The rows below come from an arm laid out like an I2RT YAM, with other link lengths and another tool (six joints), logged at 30 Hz.
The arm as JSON. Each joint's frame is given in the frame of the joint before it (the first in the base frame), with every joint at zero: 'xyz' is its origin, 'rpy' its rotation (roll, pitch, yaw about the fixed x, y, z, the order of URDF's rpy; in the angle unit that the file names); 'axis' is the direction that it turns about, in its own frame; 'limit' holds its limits. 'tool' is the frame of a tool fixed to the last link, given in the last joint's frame.
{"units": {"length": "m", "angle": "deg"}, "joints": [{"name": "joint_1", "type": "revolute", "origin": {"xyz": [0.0, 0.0, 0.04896], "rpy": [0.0, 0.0, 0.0]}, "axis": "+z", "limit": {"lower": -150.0, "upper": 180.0}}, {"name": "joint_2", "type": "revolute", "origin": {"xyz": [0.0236, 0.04, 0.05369], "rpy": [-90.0, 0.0, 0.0]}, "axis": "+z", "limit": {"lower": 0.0, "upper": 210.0}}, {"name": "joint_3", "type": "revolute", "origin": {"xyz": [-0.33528, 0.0, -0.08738], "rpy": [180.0, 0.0, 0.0]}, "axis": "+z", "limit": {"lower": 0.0, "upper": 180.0}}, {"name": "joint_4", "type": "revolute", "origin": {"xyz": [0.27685, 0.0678, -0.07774], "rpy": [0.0, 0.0, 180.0]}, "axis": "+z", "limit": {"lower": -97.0, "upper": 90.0}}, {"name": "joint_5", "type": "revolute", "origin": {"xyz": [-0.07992, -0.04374, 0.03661], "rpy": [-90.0, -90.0, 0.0]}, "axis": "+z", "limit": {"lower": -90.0, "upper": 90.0}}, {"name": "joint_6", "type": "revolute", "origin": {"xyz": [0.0, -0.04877, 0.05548], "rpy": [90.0, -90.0, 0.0]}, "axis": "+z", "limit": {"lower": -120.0, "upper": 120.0}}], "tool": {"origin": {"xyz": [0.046, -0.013, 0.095], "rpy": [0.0, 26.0, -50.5]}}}
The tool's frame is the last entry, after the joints.
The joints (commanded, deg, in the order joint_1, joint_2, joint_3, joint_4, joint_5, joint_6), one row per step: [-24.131, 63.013, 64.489, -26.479, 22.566, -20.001]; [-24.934, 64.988, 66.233, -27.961, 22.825, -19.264]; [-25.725, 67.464, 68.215, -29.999, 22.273, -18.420]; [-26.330, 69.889, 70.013, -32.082, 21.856, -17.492]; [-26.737, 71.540, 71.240, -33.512, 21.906, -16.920]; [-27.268, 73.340, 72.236, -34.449, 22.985, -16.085]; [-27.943, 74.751, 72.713, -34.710, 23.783, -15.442]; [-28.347, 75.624, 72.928, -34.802, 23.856, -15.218]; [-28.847, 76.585, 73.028, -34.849, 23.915, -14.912]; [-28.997, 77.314, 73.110, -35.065, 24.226, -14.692]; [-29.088, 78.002, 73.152, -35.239, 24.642, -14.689]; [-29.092, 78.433, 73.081, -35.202, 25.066, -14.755]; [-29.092, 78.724, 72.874, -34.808, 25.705, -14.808]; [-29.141, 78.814, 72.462, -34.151, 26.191, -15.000]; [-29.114, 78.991, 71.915, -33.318, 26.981, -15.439]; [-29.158, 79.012, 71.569, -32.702, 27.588, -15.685]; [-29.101, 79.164, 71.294, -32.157, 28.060, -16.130]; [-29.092, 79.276, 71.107, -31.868, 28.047, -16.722]
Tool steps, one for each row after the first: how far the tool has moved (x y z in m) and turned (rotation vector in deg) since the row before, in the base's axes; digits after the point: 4 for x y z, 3 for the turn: [0.0028, -0.0062, -0.0011, 1.047, 1.093, -1.333]; [0.0054, -0.0055, -0.0042, 1.801, 1.591, -0.669]; [0.0051, -0.0046, -0.0057, 1.892, 1.704, -0.684]; [0.0026, -0.0036, -0.0037, 1.108, 1.281, -0.737]; [0.0014, -0.0062, -0.0045, 0.664, 1.258, -1.857]; [0.0007, -0.0064, -0.0047, 0.441, 0.830, -1.668]; [0.0013, -0.0035, -0.0036, 0.416, 0.525, -0.586]; [0.0010, -0.0039, -0.0050, 0.537, 0.600, -0.719]; [0.0007, -0.0020, -0.0039, 0.340, 0.695, -0.518]; [0.0006, -0.0020, -0.0037, 0.167, 0.844, -0.413]; [0.0004, -0.0013, -0.0025, -0.040, 0.586, -0.289]; [0.0002, -0.0017, -0.0017, -0.334, 0.331, -0.454]; [-0.0001, -0.0016, -0.0015, -0.425, 0.156, -0.306]; [0.0000, -0.0020, -0.0021, -0.666, 0.471, -0.319]; [-0.0006, -0.0016, -0.0006, -0.555, 0.153, -0.366]; [0.0004, -0.0012, -0.0010, -0.485, 0.373, -0.051]; [0.0006, -0.0006, -0.0011, -0.202, 0.442, 0.355]
